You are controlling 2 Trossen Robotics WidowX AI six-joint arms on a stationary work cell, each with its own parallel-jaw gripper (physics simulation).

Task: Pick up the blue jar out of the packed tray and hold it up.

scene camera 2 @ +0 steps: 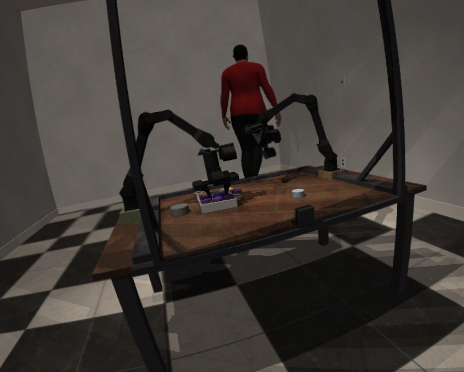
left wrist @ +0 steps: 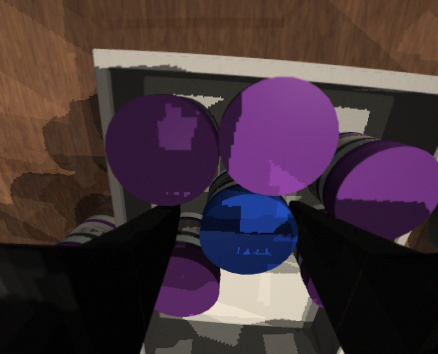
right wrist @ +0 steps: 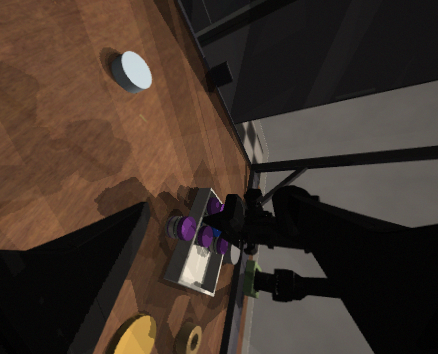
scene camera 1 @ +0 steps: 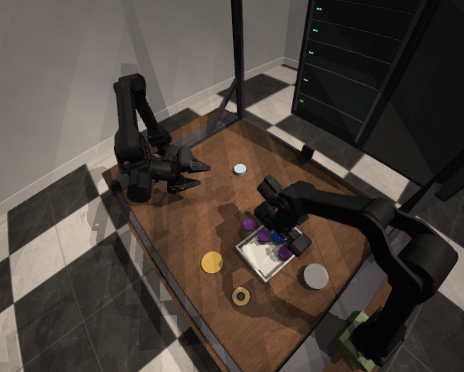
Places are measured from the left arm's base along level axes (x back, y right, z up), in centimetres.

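Pixels of known places: left gripper, fingertip midpoint: (left wrist: 234, 207) (right wrist: 208, 225) (scene camera 1: 276, 236); right gripper, fingertip midpoint: (scene camera 2: 263, 151) (right wrist: 219, 204) (scene camera 1: 205, 176); left arm's base at its link origin: (scene camera 2: 132, 208) (right wrist: 256, 280) (scene camera 1: 365, 340); right arm's base at its link origin: (scene camera 2: 331, 169) (scene camera 1: 165, 151).
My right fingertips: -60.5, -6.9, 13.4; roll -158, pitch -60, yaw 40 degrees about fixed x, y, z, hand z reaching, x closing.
Observation:
For each thing: its top centre in the pictures, then the offset to it from my right fingertips, as dx, dy, dz.
- blue jar at its top centre: (left wrist: 248, 238) (right wrist: 218, 227) (scene camera 1: 278, 235) +24.6, +9.5, -14.0
- pale tray at its top centre: (left wrist: 254, 274) (right wrist: 212, 241) (scene camera 1: 273, 243) (scene camera 2: 214, 196) +25.5, +6.5, -14.9
- purple lid at its top centre: (left wrist: 278, 142) +25.0, +13.7, -14.0
- purple-lidded jar at its top centre: (left wrist: 68, 285) (right wrist: 189, 228) (scene camera 1: 249, 224) +15.5, +4.8, -14.4
- yellow disc at its top centre: (right wrist: 136, 346) (scene camera 1: 212, 262) +17.7, -12.1, -17.2
- tan ring at its top centre: (right wrist: 194, 342) (scene camera 1: 240, 296) +31.4, -11.1, -15.9
- grey cylinder at its top centre: (right wrist: 235, 250) (scene camera 1: 316, 275) (scene camera 2: 179, 206) +40.9, +9.9, -15.4
- pale blue cylinder at its top centre: (right wrist: 138, 70) (scene camera 2: 298, 190) (scene camera 1: 240, 168) -7.2, +18.4, -16.0
The blue jar (scene camera 1: 278, 237) (left wrist: 249, 234) (right wrist: 217, 232) stands among purple-lidded jars in the pale tray (scene camera 1: 250, 267) (scene camera 2: 220, 206) (left wrist: 250, 61). In the left wrist view its round blue lid shows below a purple lid (left wrist: 280, 135), which overlaps it in the picture. My left gripper (scene camera 2: 219, 196) (left wrist: 234, 207) is open and points down into the tray, with one finger on each side of the blue jar and nothing gripped. The lower side of the jar is hidden. My right gripper (scene camera 1: 204, 176) is open and empty, above the table far from the tray.
A purple-lidded jar (scene camera 1: 249, 225) (left wrist: 92, 231) stands outside the tray, close to its wall. Around the tray lie a yellow disc (scene camera 1: 212, 262), a tan ring (scene camera 1: 235, 302) and a grey cylinder (scene camera 1: 316, 276). A pale blue cylinder (scene camera 1: 240, 170) (scene camera 2: 298, 193) (right wrist: 136, 71) stands farther off.

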